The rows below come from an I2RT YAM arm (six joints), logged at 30 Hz.
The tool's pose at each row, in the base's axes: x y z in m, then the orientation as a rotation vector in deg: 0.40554, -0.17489, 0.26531, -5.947, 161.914, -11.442; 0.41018, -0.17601, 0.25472, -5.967, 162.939, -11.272; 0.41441, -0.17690, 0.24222, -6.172, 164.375, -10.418; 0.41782, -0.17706, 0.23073, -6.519, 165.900, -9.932; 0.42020, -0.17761, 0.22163, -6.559, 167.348, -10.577; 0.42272, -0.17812, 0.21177, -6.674, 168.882, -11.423; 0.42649, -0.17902, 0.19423, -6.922, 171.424, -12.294; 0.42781, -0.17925, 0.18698, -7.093, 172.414, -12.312; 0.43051, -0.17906, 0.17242, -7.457, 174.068, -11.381; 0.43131, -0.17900, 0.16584, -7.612, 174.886, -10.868; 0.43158, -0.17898, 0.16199, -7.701, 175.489, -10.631; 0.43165, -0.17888, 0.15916, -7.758, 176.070, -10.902; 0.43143, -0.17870, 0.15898, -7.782, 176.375, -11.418; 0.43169, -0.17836, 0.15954, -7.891, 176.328, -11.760
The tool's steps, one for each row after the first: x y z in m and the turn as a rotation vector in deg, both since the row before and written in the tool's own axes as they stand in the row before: -0.00117, 0.00023, 0.01155, -0.201, 1.004, -0.034; -0.00047, 0.00072, 0.01320, -0.714, 1.354, -0.105; -0.00032, 0.00118, 0.01192, -0.477, 1.475, -0.239; -0.00015, 0.00046, 0.00941, 0.319, 1.494, -0.122; -0.00038, 0.00064, 0.01016, 0.434, 1.599, -0.190; -0.00049, 0.00133, 0.01791, 0.350, 2.605, -0.316; -0.00032, 0.00075, 0.00733, -0.081, 0.984, -0.155; -0.00100, 0.00212, 0.01462, -0.762, 1.556, -0.265; -0.00022, 0.00088, 0.00657, -0.406, 0.767, -0.112; 0.00002, 0.00049, 0.00383, -0.205, 0.579, -0.070; 0.00010, 0.00044, 0.00280, 0.126, 0.602, -0.062; 0.00021, 0.00022, 0.00014, 0.306, 0.350, -0.037; -0.00032, 0.00024, -0.00058, 0.222, -0.015, -0.076
